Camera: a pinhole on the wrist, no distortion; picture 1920 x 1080 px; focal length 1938.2 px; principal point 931.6 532.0 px. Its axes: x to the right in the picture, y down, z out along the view. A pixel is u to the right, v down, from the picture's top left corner.
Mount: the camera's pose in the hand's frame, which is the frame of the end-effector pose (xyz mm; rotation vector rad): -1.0 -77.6 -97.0 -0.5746 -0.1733 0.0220
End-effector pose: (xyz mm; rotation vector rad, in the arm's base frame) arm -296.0 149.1 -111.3 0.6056 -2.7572 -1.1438
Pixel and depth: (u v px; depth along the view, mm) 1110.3 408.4 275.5
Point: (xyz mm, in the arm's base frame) -327.4 290.1 -172.2
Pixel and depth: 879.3 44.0 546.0
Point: -326.3 538.1 -338.5
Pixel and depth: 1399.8 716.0 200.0
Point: -339.5 218.6 -124.3
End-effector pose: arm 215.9 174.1 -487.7 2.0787 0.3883 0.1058
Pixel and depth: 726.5 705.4 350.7
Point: 195.6 -59.5 -452.1
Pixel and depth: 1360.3 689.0 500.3
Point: 365.0 -184.4 -451.1
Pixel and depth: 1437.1 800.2 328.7
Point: 314.3 -18.5 -451.7
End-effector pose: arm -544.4 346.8 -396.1 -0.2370 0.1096 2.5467
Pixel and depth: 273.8 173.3 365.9
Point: -453.3 229.5 -140.6
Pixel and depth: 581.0 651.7 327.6
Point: -534.9 211.9 -220.9
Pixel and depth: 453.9 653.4 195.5
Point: -504.3 280.6 -330.3
